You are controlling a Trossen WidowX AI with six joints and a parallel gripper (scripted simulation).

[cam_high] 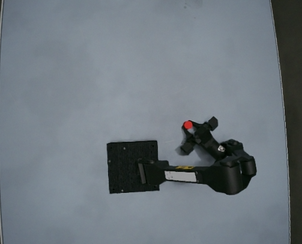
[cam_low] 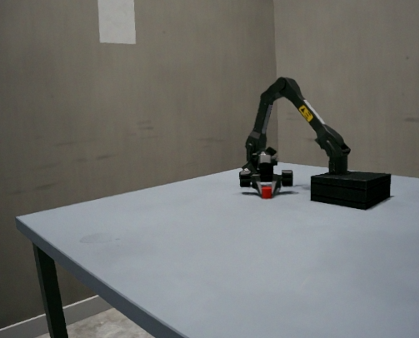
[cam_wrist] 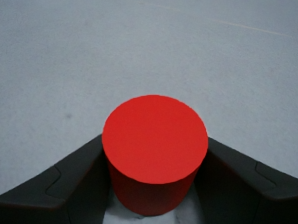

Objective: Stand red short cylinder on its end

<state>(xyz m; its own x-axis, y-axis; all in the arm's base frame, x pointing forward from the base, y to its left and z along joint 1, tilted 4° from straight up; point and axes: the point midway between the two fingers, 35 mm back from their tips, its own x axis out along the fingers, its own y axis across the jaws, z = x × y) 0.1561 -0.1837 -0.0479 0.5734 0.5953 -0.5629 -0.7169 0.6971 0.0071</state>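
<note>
My hand is 10 mm to the right of the red short cylinder, 10 mm short of it and 10 mm above it.
</note>
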